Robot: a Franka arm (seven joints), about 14 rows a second.
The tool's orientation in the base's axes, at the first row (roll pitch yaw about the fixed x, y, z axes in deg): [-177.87, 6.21, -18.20]
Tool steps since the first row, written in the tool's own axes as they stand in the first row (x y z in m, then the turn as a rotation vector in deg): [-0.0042, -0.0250, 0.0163, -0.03, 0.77, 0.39]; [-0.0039, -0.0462, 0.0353, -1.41, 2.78, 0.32]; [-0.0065, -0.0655, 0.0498, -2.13, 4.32, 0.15]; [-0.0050, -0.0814, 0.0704, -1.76, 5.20, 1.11]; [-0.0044, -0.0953, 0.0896, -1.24, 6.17, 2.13]
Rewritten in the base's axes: [0.0024, 0.0261, -0.0148, -0.31, -0.69, -0.41]; [0.0077, 0.0474, -0.0329, -2.24, -2.18, -0.27]; [0.0100, 0.0676, -0.0464, -3.39, -3.42, -0.08]; [0.0146, 0.0836, -0.0664, -3.41, -4.31, -1.10]; [0.0178, 0.0979, -0.0850, -3.31, -5.32, -2.21]
